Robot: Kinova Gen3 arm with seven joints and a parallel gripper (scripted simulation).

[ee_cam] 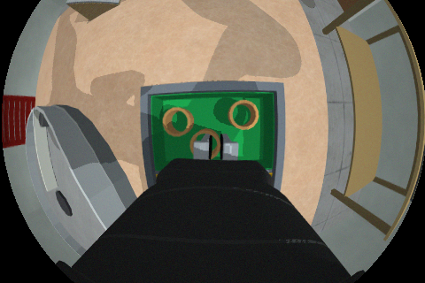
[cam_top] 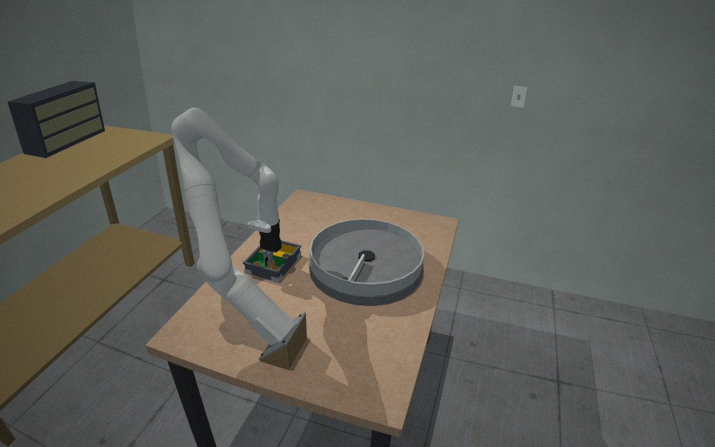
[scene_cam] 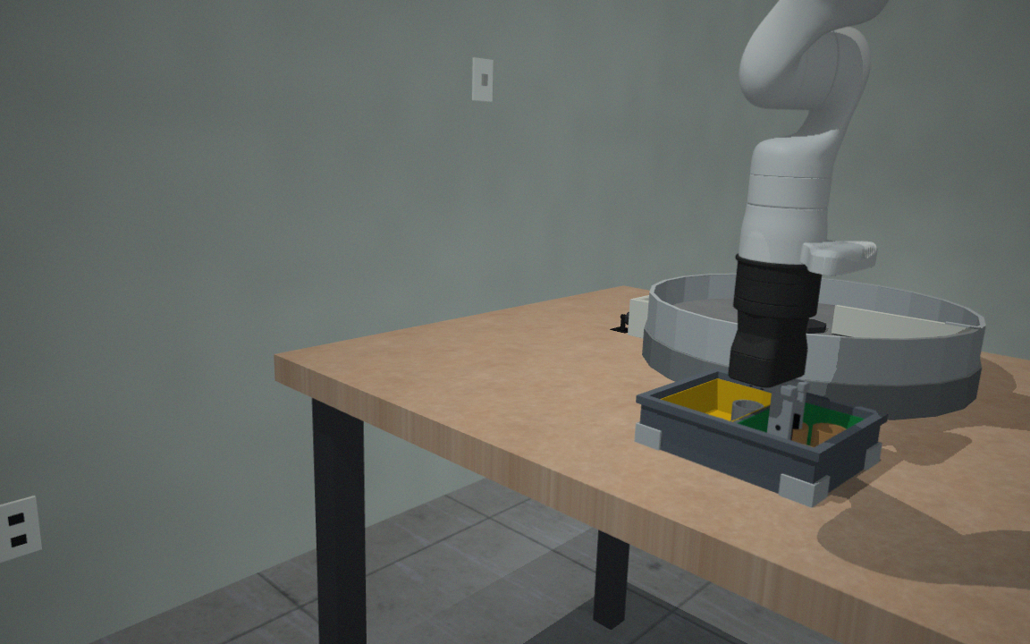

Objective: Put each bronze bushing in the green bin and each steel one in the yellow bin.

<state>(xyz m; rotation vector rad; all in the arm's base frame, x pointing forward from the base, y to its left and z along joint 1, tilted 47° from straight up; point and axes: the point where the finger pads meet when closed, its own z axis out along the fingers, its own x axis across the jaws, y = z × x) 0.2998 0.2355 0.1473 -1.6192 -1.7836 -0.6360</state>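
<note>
Right now my hand is 30 mm short of the bin tray and 10 mm above it. The rest, counted from my hand: grey turntable 320 mm to the right, 180 mm ahead, 20 mm above.
</note>
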